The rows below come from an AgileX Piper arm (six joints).
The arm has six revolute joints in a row. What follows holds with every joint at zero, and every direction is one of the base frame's. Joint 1 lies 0.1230 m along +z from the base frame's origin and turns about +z. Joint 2 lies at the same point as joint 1 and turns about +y. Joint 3 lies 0.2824 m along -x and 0.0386 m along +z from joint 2 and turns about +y. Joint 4 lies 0.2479 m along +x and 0.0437 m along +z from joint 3 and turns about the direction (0.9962, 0, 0.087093). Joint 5 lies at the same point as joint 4 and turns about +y. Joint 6 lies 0.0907 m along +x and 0.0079 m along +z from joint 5 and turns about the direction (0.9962, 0, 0.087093). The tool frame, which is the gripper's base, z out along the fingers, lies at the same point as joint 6; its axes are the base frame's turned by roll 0.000, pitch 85.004 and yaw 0.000 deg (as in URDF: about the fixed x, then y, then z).
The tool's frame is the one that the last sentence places.
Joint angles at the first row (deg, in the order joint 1, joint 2, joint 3, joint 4, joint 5, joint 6):
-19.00 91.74 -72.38 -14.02 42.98 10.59
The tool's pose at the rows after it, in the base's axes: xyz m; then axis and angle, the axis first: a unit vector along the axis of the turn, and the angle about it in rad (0 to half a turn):
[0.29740 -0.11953 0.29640 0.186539 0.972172 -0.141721 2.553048]
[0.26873 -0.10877 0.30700 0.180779 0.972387 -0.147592 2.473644]
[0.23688 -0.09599 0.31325 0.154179 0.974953 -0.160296 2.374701]
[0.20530 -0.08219 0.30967 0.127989 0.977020 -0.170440 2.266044]
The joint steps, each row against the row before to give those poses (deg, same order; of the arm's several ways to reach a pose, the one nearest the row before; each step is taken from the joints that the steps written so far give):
-0.02 -5.79 5.26 -1.54 -1.89 0.64
0.00 -7.51 6.08 -0.26 -3.24 -0.17
0.00 -8.54 7.21 0.00 -4.81 -2.46
-0.01 -8.66 8.40 0.54 -6.36 -2.40

